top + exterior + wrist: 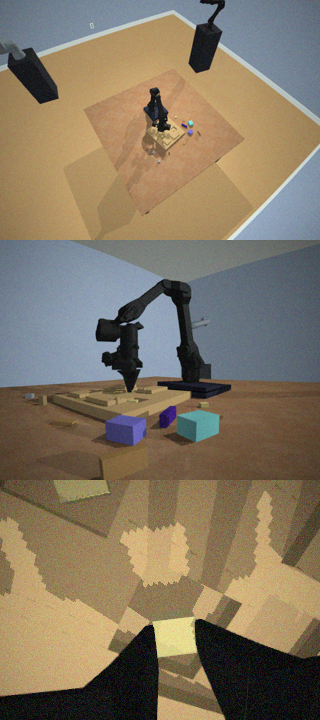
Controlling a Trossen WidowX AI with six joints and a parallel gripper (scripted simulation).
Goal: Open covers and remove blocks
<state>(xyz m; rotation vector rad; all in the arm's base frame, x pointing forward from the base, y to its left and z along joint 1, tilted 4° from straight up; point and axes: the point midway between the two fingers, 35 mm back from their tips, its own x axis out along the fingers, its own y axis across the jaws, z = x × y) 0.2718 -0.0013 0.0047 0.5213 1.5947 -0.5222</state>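
Now: the tan puzzle board 5 cm ahead of my gripper tip and 2 cm to the left of it. The rest, counted from my gripper tip: small grey block 31 cm ahead, 15 cm to the right, 1 cm below; dark purple block 5 cm ahead, 26 cm to the left, 1 cm below; cyan block 5 cm ahead, 33 cm to the left, 1 cm below.
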